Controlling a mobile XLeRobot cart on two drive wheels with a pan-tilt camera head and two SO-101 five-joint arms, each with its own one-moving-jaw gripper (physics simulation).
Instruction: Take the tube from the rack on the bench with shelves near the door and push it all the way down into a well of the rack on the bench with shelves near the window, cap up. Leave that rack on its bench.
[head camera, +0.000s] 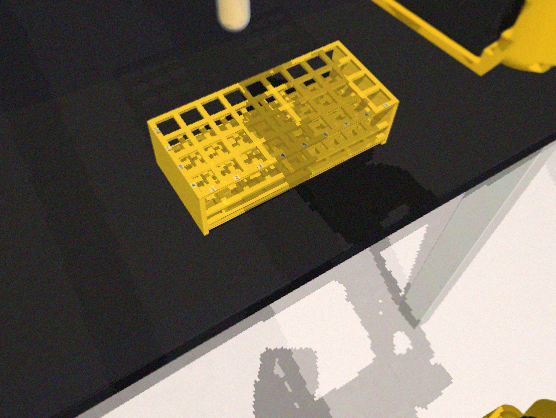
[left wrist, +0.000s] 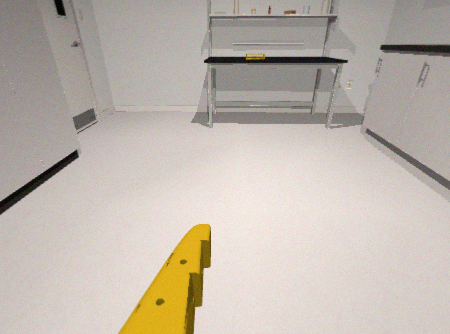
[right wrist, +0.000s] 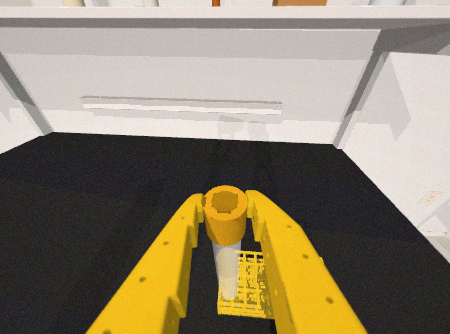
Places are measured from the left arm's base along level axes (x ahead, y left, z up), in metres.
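Pixels of known places: left hand, its tool point: (left wrist: 210, 239); right hand, its tool point: (right wrist: 203, 203).
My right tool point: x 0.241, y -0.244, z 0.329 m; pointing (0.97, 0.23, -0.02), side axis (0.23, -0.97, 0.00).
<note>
For each thing: its top centre in the pictures, then the offset to it from my right tool point. "spot": a spot on its surface instead. Level surfaces: height alone.
- tube, centre of its top: (right wrist: 229, 198) dx +0.003, dy -0.011, dz +0.002 m
- yellow rack, centre of its top: (head camera: 276, 110) (right wrist: 274, 278) dx +0.091, dy -0.086, dz -0.285 m
- bench leg, a spot on its surface: (head camera: 450, 240) spot: dx +0.076, dy -0.435, dz -0.752 m
- far bench, height of its surface: dz -0.344 m
My right gripper (right wrist: 225, 204) is shut on the tube (head camera: 233, 14) (right wrist: 225, 227), pressing on both sides of its orange cap. The tube hangs cap up; its pale lower end shows at the top of the head view, above the rack in the picture. The yellow rack (head camera: 179, 181) (right wrist: 245, 314) stands on the black bench top. In the right wrist view the tube's lower end is drawn over the rack's left part, and the right jaw hides some of the rack. My left gripper (left wrist: 202, 245) is fully open, with one notched jaw in view, far from both.
The bench's front edge runs diagonally across the head view, with a bench leg (head camera: 450, 240) below it. A shelf (right wrist: 200, 14) spans above the bench at the back. In the left wrist view, a far bench (left wrist: 300, 60) carries another yellow rack (left wrist: 255, 56), and cabinets (left wrist: 415, 95) stand right.
</note>
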